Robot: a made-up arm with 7 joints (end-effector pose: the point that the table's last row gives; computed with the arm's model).
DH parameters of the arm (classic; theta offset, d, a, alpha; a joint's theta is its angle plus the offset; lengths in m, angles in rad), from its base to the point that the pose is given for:
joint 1: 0 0.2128 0 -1.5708
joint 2: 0 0 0 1.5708
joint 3: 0 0.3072 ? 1.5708
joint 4: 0 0 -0.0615 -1.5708
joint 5: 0 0.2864 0 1.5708
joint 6: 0 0 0.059 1.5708
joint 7: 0 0 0 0
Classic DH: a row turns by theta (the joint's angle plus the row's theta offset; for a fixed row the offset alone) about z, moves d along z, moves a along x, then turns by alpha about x.
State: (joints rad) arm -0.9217 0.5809 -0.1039 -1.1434 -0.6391 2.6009 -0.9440
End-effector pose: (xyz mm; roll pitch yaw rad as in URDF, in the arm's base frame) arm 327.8 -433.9 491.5 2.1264 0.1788 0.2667
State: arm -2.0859 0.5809 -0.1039 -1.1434 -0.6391 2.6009 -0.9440
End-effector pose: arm -268.9 -472.7 491.5 2.1264 0.1788 -0.8975
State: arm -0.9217 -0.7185 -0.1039 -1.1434 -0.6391 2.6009 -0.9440
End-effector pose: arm -75.1 97.1 811.4 0.9071 -0.3111 0.3618
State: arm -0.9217 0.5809 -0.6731 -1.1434 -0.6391 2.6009 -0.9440
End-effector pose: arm 174.1 -500.0 517.9 1.9303 0.4256 -0.2720
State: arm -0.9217 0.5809 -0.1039 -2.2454 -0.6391 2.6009 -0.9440
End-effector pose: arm 241.6 -331.5 169.7 -3.0241 0.3738 0.5419
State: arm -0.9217 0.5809 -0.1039 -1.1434 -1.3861 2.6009 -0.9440
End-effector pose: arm 340.3 -420.4 459.5 1.8826 0.8892 0.2515
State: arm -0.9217 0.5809 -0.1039 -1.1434 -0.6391 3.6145 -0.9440
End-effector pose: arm 299.3 -385.3 501.6 1.3569 0.0778 0.8403
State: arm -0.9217 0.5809 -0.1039 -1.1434 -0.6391 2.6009 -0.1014
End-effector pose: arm 327.8 -433.9 491.5 2.2164 -0.5301 -0.2072
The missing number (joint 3, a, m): 0.0542
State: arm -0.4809 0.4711 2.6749 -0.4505 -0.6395 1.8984 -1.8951
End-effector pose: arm 185.6 -40.2 847.5 1.3852 0.1682 3.1022
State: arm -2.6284 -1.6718 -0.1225 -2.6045 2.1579 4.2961 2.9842
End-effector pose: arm 110.5 115.0 409.0 1.9190 -0.7180 -2.1448
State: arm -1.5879 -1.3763 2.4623 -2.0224 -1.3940 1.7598 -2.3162
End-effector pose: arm 242.2 266.1 -51.6 -0.9067 -0.6818 -2.4392
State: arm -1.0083 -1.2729 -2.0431 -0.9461 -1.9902 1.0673 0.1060
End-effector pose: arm -516.8 364.9 232.0 2.0334 0.3579 2.4563
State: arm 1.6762 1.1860 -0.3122 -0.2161 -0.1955 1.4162 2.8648
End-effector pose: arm -41.6 633.6 391.5 -2.6661 -0.0864 -1.3592
